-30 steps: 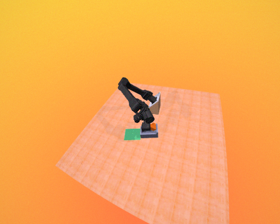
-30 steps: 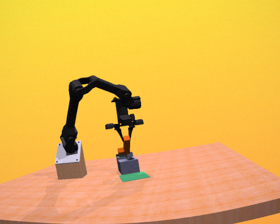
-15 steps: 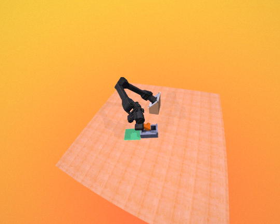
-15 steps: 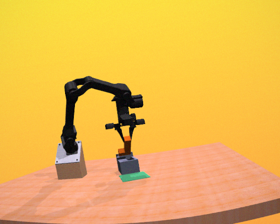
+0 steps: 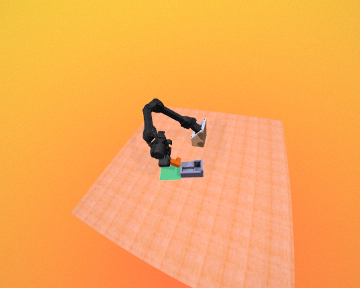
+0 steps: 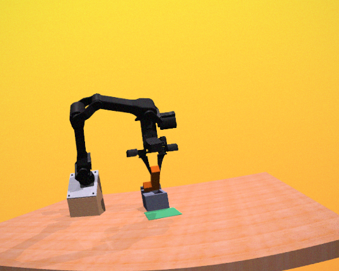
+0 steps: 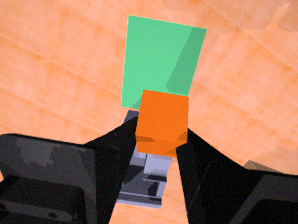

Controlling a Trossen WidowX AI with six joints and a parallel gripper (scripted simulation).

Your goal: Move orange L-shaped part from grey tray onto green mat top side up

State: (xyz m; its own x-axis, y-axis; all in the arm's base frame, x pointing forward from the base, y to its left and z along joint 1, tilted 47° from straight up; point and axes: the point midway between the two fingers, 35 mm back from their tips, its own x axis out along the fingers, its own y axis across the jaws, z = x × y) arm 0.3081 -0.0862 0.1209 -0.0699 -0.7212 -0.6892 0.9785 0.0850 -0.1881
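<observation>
My gripper tip is 160 mm above the green mat and 20 mm to the left of it. Round my gripper tip: orange L-shaped part (30 mm to the left, 30 mm below, 20 mm behind).
</observation>
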